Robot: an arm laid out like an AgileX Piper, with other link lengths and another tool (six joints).
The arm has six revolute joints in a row. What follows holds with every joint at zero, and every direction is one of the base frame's.
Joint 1 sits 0.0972 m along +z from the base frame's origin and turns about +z.
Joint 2 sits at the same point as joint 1 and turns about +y.
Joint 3 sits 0.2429 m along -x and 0.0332 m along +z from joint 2 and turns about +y.
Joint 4 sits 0.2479 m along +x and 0.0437 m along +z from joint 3 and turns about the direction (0.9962, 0, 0.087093).
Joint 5 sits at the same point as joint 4 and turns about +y.
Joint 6 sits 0.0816 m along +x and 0.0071 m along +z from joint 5 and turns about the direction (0.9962, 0, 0.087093).
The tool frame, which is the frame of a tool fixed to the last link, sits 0.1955 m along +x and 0.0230 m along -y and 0.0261 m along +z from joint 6; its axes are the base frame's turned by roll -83.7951, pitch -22.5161 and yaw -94.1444 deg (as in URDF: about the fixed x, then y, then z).
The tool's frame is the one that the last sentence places.
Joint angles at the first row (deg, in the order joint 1, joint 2, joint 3, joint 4, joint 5, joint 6):
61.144, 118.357, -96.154, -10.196, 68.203, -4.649
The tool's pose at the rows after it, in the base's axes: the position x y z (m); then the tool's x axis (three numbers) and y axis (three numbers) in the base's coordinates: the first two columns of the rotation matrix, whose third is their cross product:
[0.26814, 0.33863, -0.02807, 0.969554, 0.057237, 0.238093, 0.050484, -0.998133, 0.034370]
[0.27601, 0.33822, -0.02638, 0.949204, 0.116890, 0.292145, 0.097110, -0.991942, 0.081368]
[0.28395, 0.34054, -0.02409, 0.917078, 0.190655, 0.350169, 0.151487, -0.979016, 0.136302]
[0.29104, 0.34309, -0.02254, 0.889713, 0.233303, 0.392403, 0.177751, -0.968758, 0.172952]
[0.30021, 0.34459, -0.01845, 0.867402, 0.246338, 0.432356, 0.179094, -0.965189, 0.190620]
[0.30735, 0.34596, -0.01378, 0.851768, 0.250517, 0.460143, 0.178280, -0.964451, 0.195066]
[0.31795, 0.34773, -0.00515, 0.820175, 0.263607, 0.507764, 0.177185, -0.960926, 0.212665]
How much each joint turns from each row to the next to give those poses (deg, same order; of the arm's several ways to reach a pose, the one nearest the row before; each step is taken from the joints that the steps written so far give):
0.460, 0.343, -0.001, -1.818, 0.116, 0.001
1.536, 0.655, -0.084, -4.401, -0.001, 0.000
1.927, 0.867, 0.001, -5.058, -0.210, -0.001
1.232, 0.844, -0.044, -3.772, -0.364, 0.636
0.495, 0.445, -0.090, -3.098, -0.474, 1.277
0.088, 0.001, -0.002, -1.926, -0.515, 0.754
0.526, 0.123, 0.003, -3.747, -0.354, 1.550

